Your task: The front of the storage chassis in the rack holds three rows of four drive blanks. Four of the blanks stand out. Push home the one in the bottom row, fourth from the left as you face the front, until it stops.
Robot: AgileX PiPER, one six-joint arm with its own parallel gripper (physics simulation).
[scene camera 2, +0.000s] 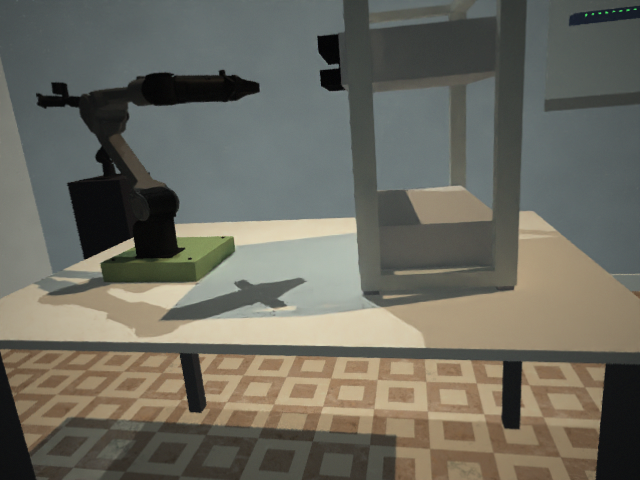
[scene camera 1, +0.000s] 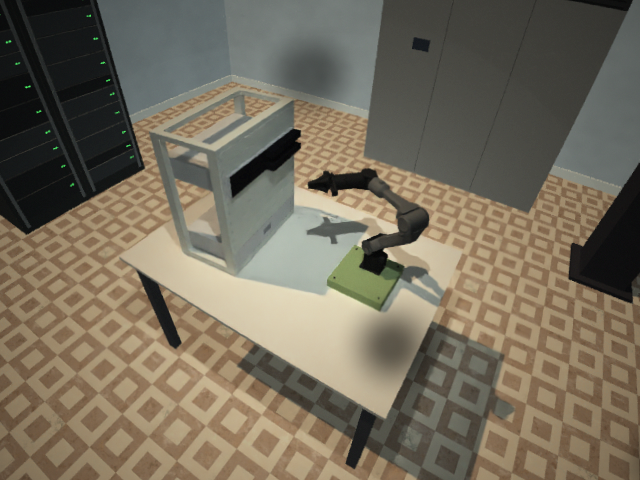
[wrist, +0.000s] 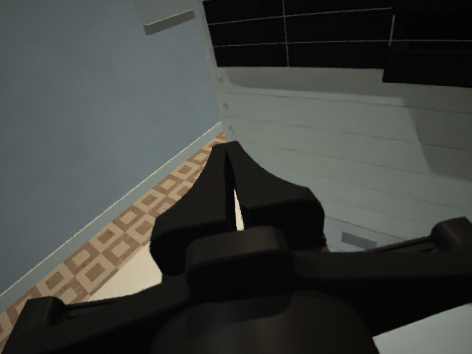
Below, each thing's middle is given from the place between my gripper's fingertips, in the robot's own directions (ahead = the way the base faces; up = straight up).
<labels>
My gripper is now 36 cm short of the pale rack (scene camera 2: pixel 446 226), 13 cm above it and 2 cm to the left of it.
</labels>
